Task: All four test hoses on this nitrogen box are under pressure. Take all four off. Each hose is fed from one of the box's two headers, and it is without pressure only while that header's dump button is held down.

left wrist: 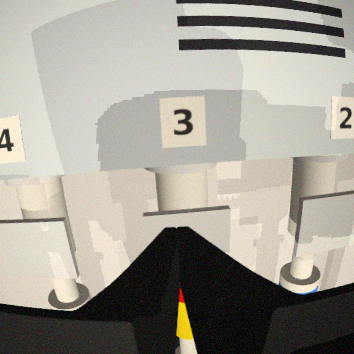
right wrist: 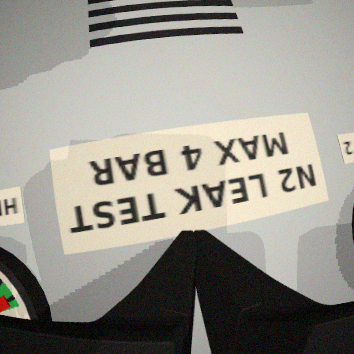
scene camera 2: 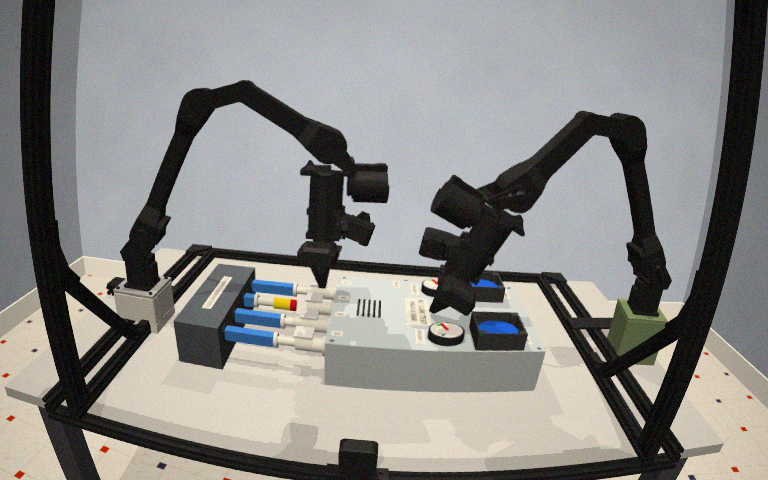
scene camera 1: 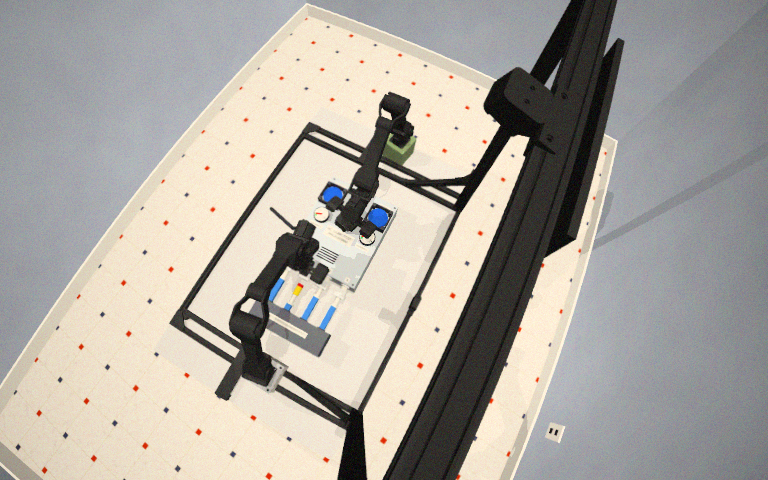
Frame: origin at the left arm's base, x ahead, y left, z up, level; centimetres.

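Seen in the pictures: left gripper, fingertip midpoint: [left wrist: 176, 238] [scene camera 2: 322, 287] [scene camera 1: 305, 269]; right gripper, fingertip midpoint: [right wrist: 192, 241] [scene camera 2: 431, 311] [scene camera 1: 343, 231]; left arm's base at its link origin: [scene camera 2: 142, 283] [scene camera 1: 263, 372]; right arm's base at its link origin: [scene camera 2: 642, 309] [scene camera 1: 399, 139].
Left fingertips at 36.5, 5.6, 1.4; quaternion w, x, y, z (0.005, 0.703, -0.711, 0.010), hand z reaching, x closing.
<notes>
Offsets run from my left fingertips to a thing's top centre, as dx, dy, dz. "*": to the spot under its first point.
The pale nitrogen box [scene camera 1: 353, 266] [scene camera 2: 430, 370] has four hoses on its left side in scene camera 2. Three show long blue sleeves: the rearmost hose {* -10.4, +5.3, -3.3} [scene camera 2: 273, 287], the third hose {* -10.0, -8.7, -3.3} [scene camera 2: 259, 318] and the front hose {* -10.1, -15.7, -3.3} [scene camera 2: 249, 336]. The second hose from the back {* -7.0, -0.7, -2.8} [scene camera 1: 297, 289] [scene camera 2: 284, 303] [left wrist: 184, 322] shows a yellow and red band and a short blue part. My left gripper [scene camera 2: 322, 284] [left wrist: 176, 238] is shut, empty, over the white plate below tag 3 {* +3.9, -0.5, -1.3} [left wrist: 183, 122]. My right gripper [scene camera 2: 435, 309] [right wrist: 192, 241] is shut, empty, above the leak-test label {* +17.0, -4.2, -1.3} [right wrist: 190, 180]. Neither is at a blue dump button [scene camera 1: 333, 193] [scene camera 1: 378, 217] [scene camera 2: 498, 327].
A dark grey block {* -19.0, -16.0, -1.3} [scene camera 1: 317, 341] [scene camera 2: 198, 342] stands at the hoses' outer ends. The front gauge {* +20.7, -14.2, +0.1} [scene camera 2: 445, 332] stands by the front button's dark housing {* +29.0, -17.2, +0.2} [scene camera 2: 498, 342]; its needle is near green. The rear gauge {* +20.9, +5.8, +0.3} [scene camera 1: 321, 213] has its needle pointing left. A black frame [scene camera 2: 226, 461] surrounds the work area.
</notes>
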